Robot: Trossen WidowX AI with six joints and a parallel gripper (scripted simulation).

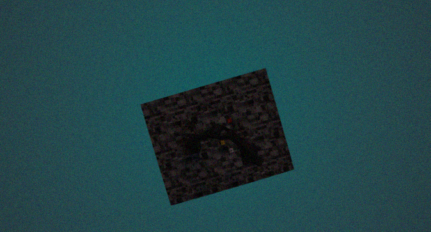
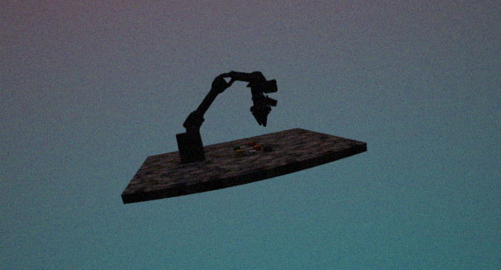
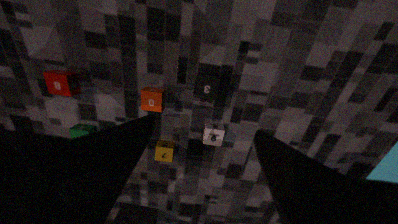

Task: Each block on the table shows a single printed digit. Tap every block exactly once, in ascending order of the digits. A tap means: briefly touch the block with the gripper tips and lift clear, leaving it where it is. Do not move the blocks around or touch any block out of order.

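Now: gripper tip 30 mm past the orange block, 80 mm to the right of it and 120 mm above it. Round my gripper tip: yellow block: 130 mm behind, 50 mm to the left, 120 mm below; black block: 120 mm below; white block: 80 mm behind, 30 mm to the right, 120 mm below.
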